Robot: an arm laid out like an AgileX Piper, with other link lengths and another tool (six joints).
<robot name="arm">
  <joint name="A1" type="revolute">
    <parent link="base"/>
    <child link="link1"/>
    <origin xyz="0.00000 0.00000 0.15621"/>
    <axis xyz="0 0 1"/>
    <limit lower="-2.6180" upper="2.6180"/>
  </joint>
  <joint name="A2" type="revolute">
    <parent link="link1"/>
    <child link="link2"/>
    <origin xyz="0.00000 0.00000 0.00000"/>
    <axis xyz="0 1 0"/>
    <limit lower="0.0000" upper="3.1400"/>
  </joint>
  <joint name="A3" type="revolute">
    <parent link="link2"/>
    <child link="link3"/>
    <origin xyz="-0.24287 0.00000 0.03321"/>
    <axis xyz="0 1 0"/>
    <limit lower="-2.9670" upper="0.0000"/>
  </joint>
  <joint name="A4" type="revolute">
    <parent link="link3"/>
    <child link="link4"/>
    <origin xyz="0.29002 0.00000 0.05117"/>
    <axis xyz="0.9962 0 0.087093"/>
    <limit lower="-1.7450" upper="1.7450"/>
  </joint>
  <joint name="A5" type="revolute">
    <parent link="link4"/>
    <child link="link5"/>
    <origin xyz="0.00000 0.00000 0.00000"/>
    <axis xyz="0 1 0"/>
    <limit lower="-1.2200" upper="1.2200"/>
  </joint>
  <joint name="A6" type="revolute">
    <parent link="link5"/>
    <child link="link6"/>
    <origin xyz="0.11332 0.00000 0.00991"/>
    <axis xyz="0.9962 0 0.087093"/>
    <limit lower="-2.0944" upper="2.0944"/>
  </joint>
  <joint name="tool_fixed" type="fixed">
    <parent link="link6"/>
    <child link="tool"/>
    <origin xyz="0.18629 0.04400 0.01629" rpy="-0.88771 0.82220 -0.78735"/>
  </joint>
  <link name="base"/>
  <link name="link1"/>
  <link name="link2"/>
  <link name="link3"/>
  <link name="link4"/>
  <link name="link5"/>
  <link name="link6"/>
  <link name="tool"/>
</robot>
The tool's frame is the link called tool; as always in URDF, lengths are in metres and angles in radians.
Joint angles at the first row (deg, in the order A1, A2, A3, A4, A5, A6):
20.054, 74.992, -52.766, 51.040, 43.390, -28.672
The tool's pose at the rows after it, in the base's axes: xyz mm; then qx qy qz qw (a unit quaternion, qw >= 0):
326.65, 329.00, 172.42, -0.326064, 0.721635, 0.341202, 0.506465
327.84, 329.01, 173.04, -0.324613, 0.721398, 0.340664, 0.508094
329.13, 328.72, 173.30, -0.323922, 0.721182, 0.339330, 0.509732
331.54, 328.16, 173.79, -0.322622, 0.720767, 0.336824, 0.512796
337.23, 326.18, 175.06, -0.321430, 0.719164, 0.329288, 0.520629
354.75, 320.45, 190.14, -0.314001, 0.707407, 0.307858, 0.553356
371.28, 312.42, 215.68, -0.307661, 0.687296, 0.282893, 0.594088
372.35, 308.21, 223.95, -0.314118, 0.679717, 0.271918, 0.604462
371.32, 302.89, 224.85, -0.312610, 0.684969, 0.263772, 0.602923
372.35, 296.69, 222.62, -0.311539, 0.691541, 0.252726, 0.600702
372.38, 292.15, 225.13, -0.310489, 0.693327, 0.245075, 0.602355
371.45, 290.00, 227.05, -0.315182, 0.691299, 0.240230, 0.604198
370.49, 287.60, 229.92, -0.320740, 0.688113, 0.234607, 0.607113
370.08, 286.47, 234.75, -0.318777, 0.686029, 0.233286, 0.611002
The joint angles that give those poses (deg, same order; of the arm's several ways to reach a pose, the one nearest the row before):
20.054, 74.992, -52.767, 51.161, 43.375, -28.671
20.055, 74.993, -52.766, 51.285, 43.145, -28.673
20.055, 74.993, -52.767, 51.285, 42.890, -28.672
20.055, 74.993, -52.766, 51.285, 42.410, -28.672
20.054, 74.874, -52.765, 51.018, 41.250, -28.673
20.055, 73.426, -52.764, 50.785, 37.544, -28.672
20.054, 70.805, -52.764, 50.241, 33.605, -28.673
20.055, 69.352, -52.766, 48.588, 33.085, -28.149
20.055, 68.270, -52.767, 45.431, 33.473, -24.915
20.055, 67.633, -52.766, 42.134, 33.574, -21.826
20.053, 66.685, -52.767, 39.885, 33.720, -19.672
20.055, 66.060, -52.765, 38.811, 33.893, -19.286
20.055, 65.304, -52.767, 37.691, 34.041, -18.996
20.053, 64.601, -52.765, 37.298, 34.042, -18.404

